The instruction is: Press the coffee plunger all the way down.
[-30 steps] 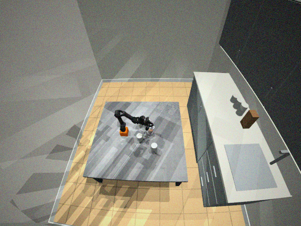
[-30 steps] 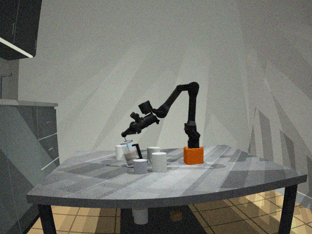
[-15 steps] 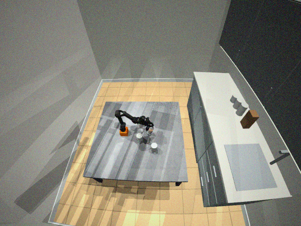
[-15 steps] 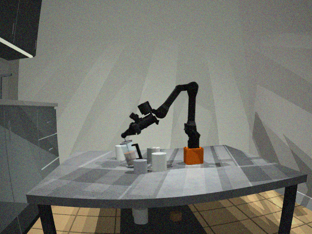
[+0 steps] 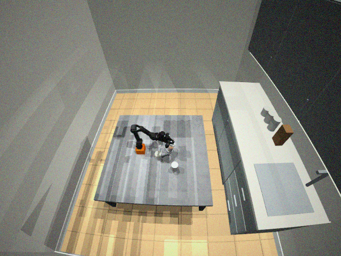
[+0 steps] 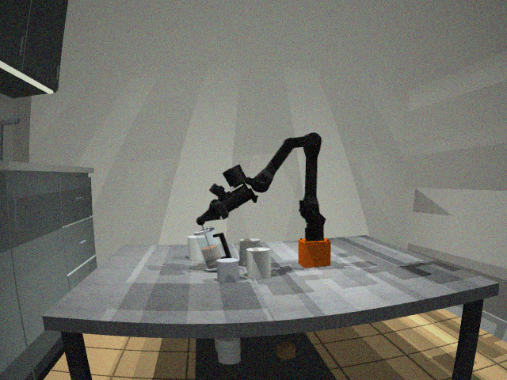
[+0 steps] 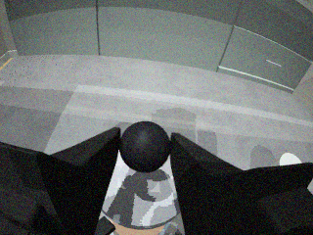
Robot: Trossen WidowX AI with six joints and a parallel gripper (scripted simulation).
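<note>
Right now my gripper tip is 90 mm above the glass coffee press and 50 mm past it.
</note>
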